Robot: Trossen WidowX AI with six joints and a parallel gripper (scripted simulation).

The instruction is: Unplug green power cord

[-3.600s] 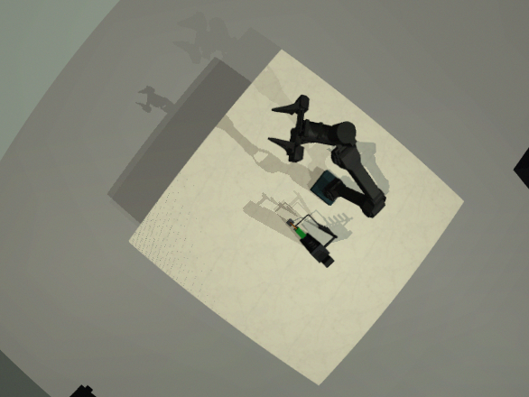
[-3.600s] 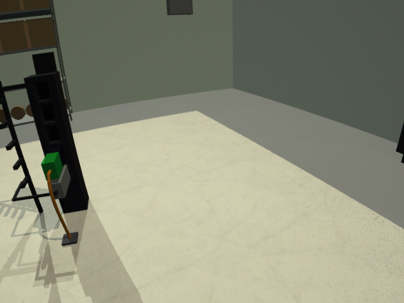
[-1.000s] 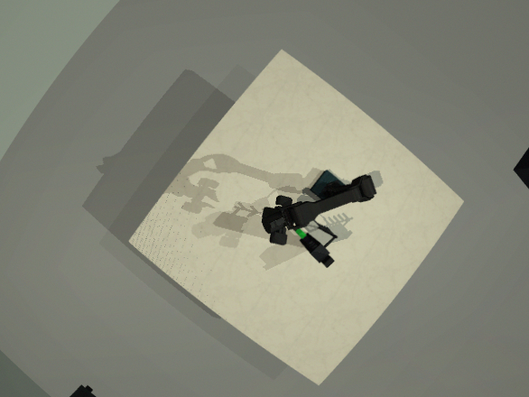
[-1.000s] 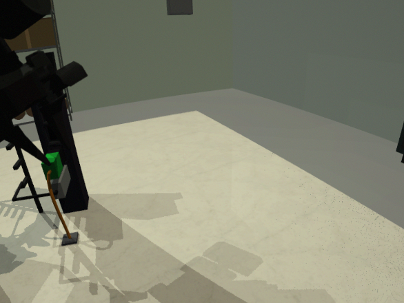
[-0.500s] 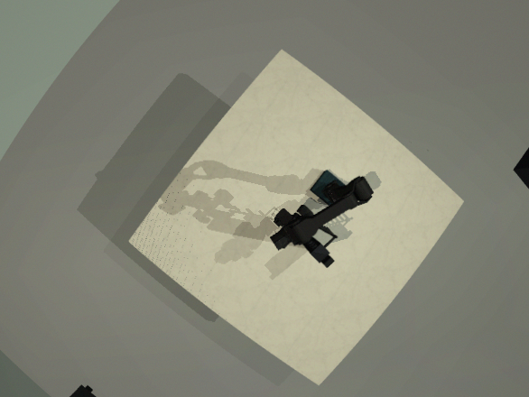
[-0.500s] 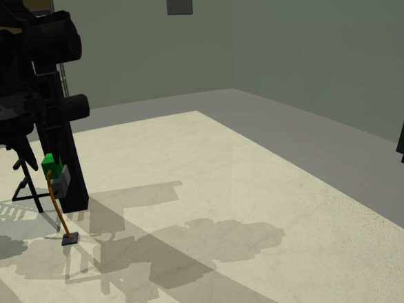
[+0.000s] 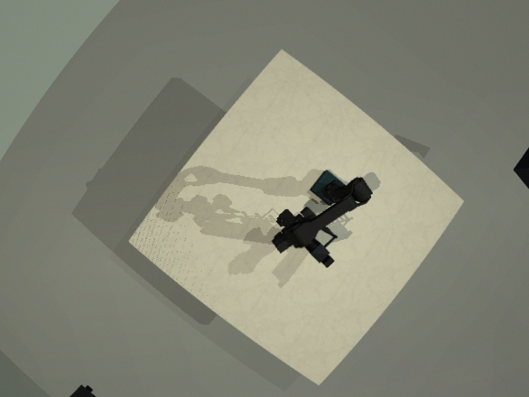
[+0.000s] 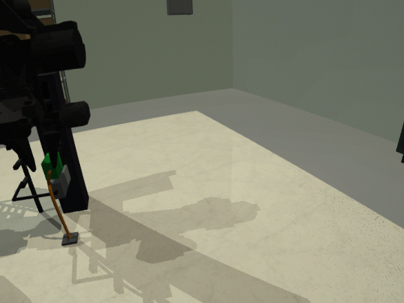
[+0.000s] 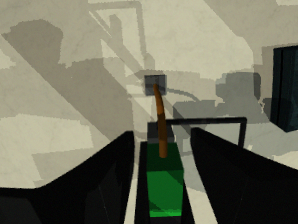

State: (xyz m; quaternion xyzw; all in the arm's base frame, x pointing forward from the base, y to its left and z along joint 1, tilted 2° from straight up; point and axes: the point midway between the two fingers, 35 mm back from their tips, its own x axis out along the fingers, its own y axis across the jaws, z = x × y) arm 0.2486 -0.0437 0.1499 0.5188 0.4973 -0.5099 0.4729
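Now: gripper tip 7 cm to the right of the green plug and 1 cm above it. Also, from my gripper tip: anchor plate 16 cm below, 1 cm to the left.
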